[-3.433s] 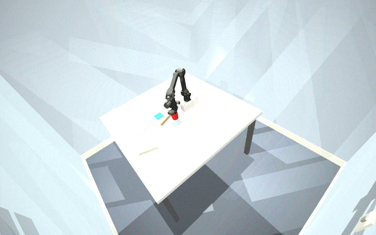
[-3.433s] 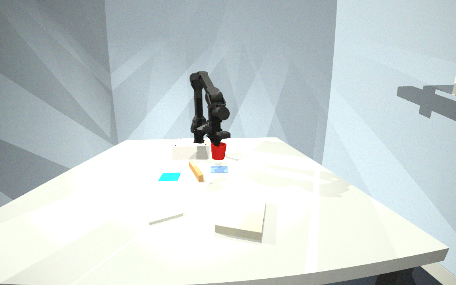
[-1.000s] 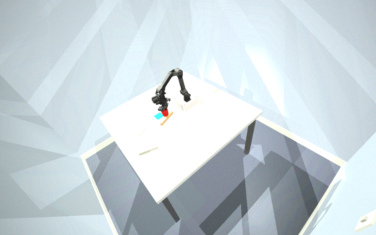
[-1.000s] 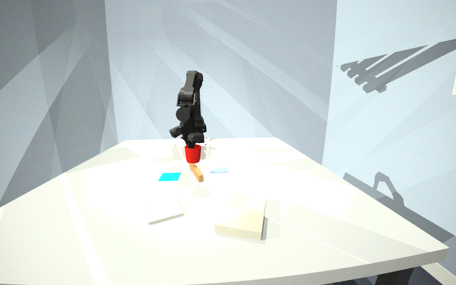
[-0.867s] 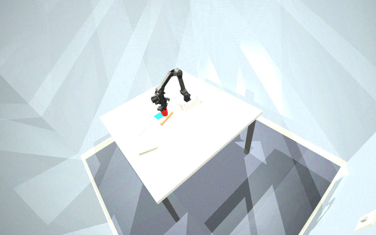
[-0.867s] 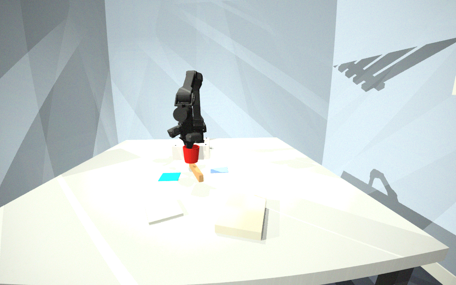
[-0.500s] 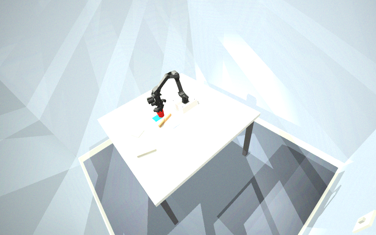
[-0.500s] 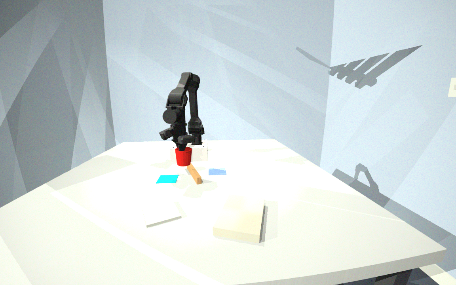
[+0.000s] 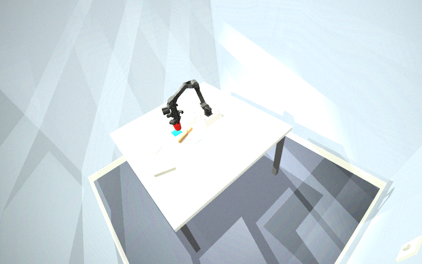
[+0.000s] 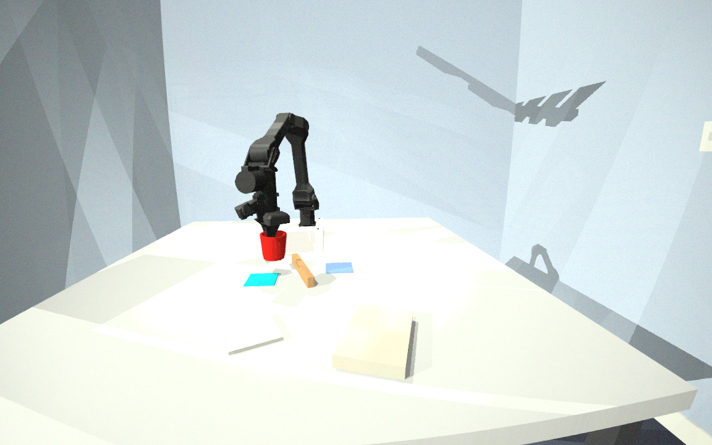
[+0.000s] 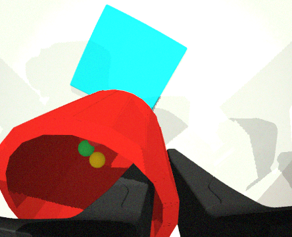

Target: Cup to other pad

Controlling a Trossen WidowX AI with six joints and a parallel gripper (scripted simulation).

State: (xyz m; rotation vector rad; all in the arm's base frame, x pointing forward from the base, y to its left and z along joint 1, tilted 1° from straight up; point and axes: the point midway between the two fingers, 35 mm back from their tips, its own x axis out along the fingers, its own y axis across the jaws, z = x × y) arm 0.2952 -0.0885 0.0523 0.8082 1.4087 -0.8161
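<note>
Now: gripper tip 30 mm short of the yellow marble, 30 mm to the right of it and 20 mm above it. Also, from my gripper tip: cyan pad (40 mm ahead, 20 mm to the right, 100 mm below); green marble (40 mm ahead, 30 mm to the left, 20 mm below); red cup (30 mm ahead, 10 mm to the left).
</note>
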